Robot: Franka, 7 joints.
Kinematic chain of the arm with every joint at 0, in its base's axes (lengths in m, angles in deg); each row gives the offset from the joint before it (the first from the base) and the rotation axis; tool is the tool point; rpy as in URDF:
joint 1: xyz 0 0 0.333 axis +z
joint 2: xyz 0 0 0 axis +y
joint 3: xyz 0 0 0.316 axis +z
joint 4: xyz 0.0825 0 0 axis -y
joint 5: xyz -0.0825 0 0.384 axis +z
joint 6: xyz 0 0 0 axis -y
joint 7: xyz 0.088 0 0 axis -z
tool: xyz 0 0 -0.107 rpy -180 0 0
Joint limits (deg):
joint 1: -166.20..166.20
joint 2: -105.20..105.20
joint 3: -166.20..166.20
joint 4: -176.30..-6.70
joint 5: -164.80..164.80
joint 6: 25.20..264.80
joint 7: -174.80..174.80
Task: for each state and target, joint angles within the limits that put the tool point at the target. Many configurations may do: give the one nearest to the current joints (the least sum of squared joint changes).
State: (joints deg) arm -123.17 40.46 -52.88 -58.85 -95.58 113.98 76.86
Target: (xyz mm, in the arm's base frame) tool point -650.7 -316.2 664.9
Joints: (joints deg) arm -117.66 38.09 -51.56 -63.37 -94.24 110.81 76.86
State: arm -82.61 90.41 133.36 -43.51 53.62 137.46 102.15
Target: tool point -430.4 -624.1 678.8
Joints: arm -133.23 92.16 158.34 -42.72 54.39 123.95 102.15
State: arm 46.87 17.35 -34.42 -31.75 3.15 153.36 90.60
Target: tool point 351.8 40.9 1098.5
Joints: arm 45.62 -3.27 -34.92 -45.01 3.19 143.45 90.60
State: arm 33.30 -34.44 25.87 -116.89 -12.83 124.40 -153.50
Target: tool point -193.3 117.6 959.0
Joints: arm 45.77 -67.75 22.23 -98.96 -13.24 126.22 -153.50
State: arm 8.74 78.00 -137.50 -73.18 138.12 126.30 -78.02
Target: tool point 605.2 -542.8 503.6
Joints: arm -13.22 93.62 -122.35 -55.63 139.03 123.41 -78.02
